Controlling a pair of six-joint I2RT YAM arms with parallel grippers.
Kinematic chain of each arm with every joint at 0, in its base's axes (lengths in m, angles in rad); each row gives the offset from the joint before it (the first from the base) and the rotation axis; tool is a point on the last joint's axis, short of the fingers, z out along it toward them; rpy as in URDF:
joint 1: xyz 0 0 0.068 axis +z
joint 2: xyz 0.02 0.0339 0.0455 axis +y
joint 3: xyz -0.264 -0.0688 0 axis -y
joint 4: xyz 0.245 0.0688 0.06 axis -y
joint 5: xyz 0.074 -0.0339 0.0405 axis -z
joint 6: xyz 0.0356 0 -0.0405 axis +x
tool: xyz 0 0 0 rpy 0 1.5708 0
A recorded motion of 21 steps. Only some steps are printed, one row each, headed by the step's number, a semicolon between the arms.
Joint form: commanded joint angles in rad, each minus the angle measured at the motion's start. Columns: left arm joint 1, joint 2, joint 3, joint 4, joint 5, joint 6; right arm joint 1, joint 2, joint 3, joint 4, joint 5, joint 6.
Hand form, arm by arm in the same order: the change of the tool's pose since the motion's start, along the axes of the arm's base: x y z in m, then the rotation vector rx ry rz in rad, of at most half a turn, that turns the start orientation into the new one. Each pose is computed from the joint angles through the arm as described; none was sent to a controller.
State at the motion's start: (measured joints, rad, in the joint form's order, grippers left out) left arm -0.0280 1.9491 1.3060 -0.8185 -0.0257 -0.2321; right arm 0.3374 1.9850 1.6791 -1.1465 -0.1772 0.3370
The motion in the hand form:
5: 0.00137 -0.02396 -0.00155 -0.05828 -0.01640 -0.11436; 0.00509 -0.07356 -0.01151 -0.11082 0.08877 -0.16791
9: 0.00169 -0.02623 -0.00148 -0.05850 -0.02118 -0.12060; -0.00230 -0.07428 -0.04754 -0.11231 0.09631 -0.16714
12: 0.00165 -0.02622 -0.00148 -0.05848 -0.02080 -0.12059; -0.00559 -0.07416 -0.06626 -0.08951 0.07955 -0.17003
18: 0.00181 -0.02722 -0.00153 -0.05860 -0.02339 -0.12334; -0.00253 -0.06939 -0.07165 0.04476 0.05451 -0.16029
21: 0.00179 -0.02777 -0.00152 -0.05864 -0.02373 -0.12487; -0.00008 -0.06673 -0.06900 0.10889 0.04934 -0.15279
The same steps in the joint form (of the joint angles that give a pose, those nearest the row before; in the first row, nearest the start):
5: -0.0595 0.0050 -0.0008 0.0252 0.0633 0.0477; -0.1816 -0.0019 -0.0438 -0.0736 0.0847 -0.0187
9: -0.0656 0.0050 -0.0008 0.0302 0.0633 0.0477; -0.1804 -0.0019 -0.1892 0.0641 0.0843 -0.0179
12: -0.0656 0.0050 -0.0008 0.0298 0.0633 0.0477; -0.1804 -0.0019 -0.2670 0.1641 0.0664 -0.0149
18: -0.0683 0.0050 -0.0011 0.0328 0.0633 0.0477; -0.1808 -0.0019 -0.2941 0.2472 -0.0584 -0.0152
21: -0.0698 0.0049 -0.0011 0.0332 0.0633 0.0477; -0.1804 -0.0019 -0.2861 0.2594 -0.1198 -0.0153

